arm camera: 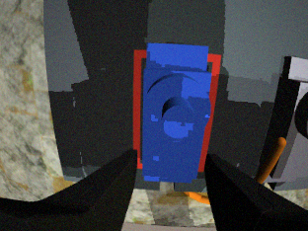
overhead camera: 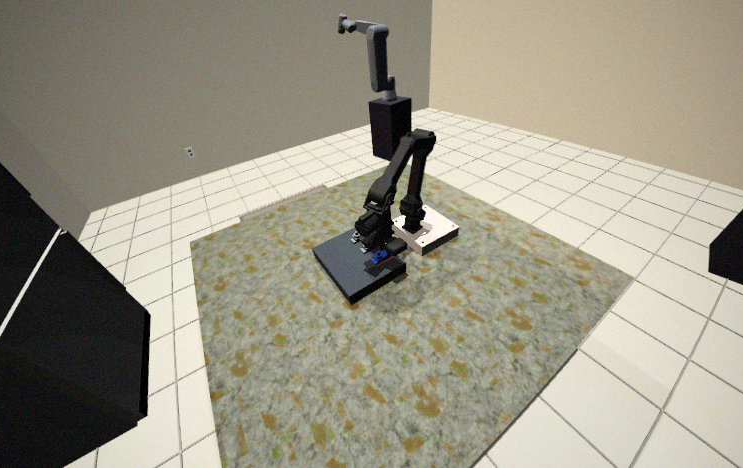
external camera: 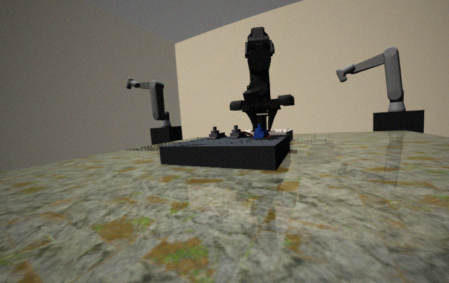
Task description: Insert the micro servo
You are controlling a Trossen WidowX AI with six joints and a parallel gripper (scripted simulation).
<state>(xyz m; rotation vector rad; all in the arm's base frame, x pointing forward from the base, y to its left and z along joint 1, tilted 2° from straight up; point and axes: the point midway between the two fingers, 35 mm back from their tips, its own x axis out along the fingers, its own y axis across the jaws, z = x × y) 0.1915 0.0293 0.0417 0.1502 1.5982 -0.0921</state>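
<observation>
The deck lies 110 mm ahead of my gripper tip, 90 mm to the right of it and 40 mm below it.
</observation>
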